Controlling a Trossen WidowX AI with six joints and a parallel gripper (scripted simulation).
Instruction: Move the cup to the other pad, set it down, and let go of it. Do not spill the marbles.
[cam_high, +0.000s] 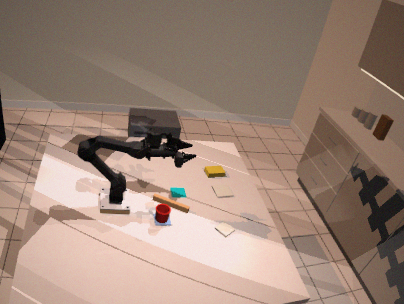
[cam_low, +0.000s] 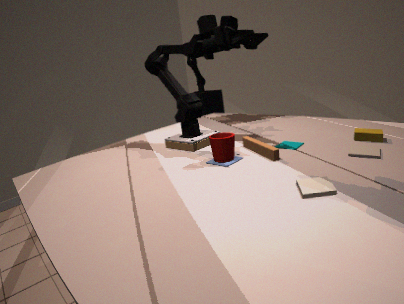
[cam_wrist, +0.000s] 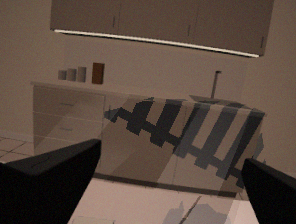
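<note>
The red cup is 120 mm behind my gripper tip, 100 mm to the right of it and 320 mm below it. Round my gripper tip: wooden bar 60 mm behind, 10 mm to the left, 360 mm below; thin white tile 260 mm ahead, 130 mm to the left, 360 mm below; cyan pad 110 mm to the left, 370 mm below.
</note>
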